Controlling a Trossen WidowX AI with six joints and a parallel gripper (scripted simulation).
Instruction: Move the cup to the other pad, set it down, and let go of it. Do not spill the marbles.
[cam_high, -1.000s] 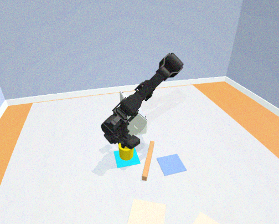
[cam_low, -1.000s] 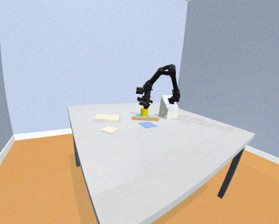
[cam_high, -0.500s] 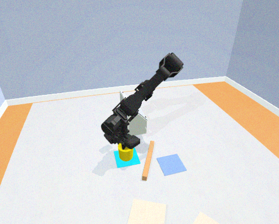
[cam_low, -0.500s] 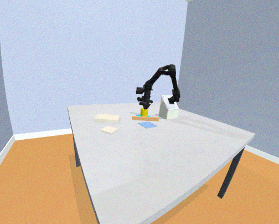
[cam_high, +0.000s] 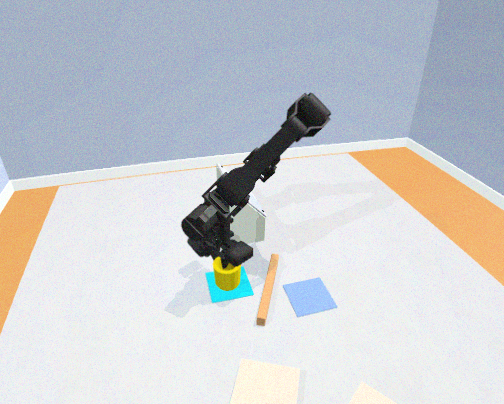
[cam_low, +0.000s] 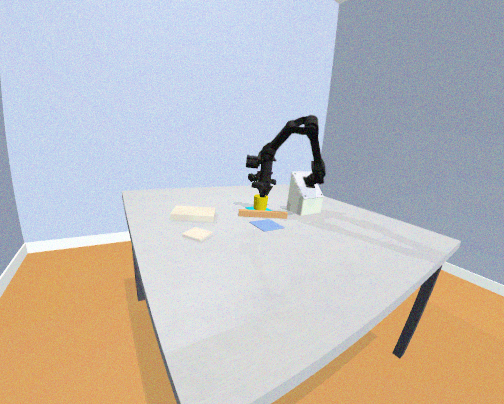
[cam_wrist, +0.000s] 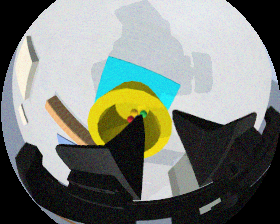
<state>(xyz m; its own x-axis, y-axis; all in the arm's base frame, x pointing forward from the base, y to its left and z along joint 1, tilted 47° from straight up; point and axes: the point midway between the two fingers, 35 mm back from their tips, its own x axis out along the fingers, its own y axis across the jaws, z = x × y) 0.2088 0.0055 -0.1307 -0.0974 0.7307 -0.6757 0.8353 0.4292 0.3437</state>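
Right now my gripper tip is 20 mm short of the yellow cup, 10 mm to the right of it and 10 mm above it. Round my gripper tip: cyan pad (60 mm below, 30 mm ahead, 20 mm to the left); then wooden bar (110 mm to the left, 70 mm ahead, 40 mm below); then blue pad (210 mm to the left, 110 mm ahead, 60 mm below).
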